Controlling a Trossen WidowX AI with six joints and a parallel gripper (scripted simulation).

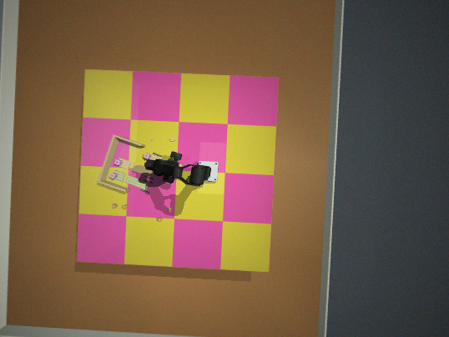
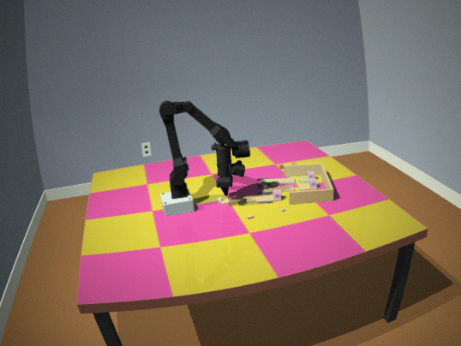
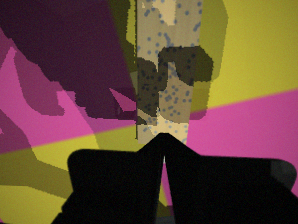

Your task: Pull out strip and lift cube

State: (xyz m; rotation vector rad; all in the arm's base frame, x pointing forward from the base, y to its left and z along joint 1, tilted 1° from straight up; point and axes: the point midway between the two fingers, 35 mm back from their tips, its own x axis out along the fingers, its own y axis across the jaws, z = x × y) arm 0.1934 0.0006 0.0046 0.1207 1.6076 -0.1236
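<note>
Now: gripper tip 200 mm short of the grey peg, 160 mm to the left of it and 20 mm above it.
</note>
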